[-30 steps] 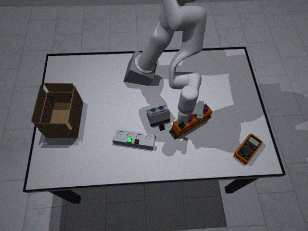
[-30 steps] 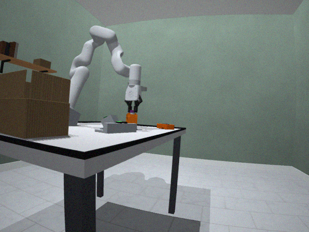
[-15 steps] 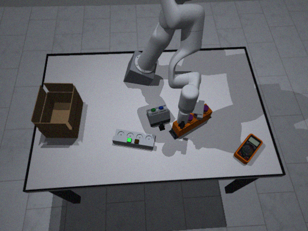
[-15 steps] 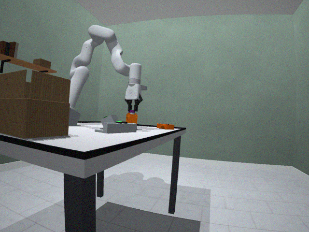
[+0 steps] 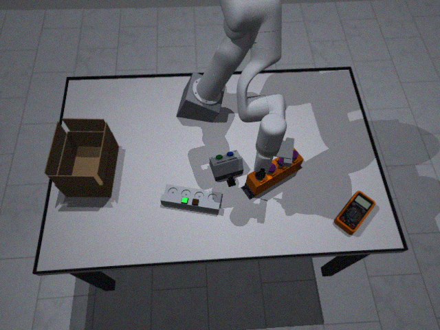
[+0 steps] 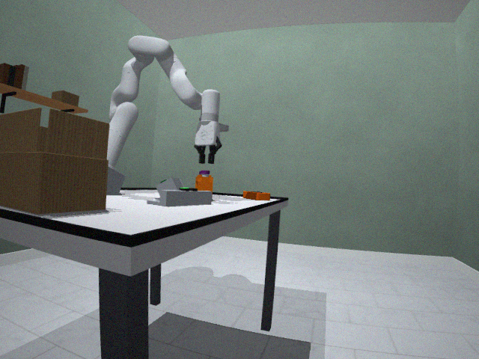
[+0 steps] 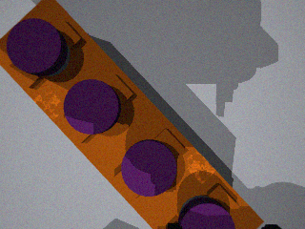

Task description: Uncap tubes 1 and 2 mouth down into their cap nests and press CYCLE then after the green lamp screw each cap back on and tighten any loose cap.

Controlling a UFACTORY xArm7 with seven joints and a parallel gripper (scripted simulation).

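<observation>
The green key is 9 cm behind my hand, 15 cm to the right of it and 10 cm below it. Also, from my hand: tube 1: 9 cm behind, 13 cm to the left, 5 cm below; blue key: 11 cm behind, 11 cm to the right, 10 cm below; purple cap: 6 cm behind, 9 cm to the left, 6 cm below.
</observation>
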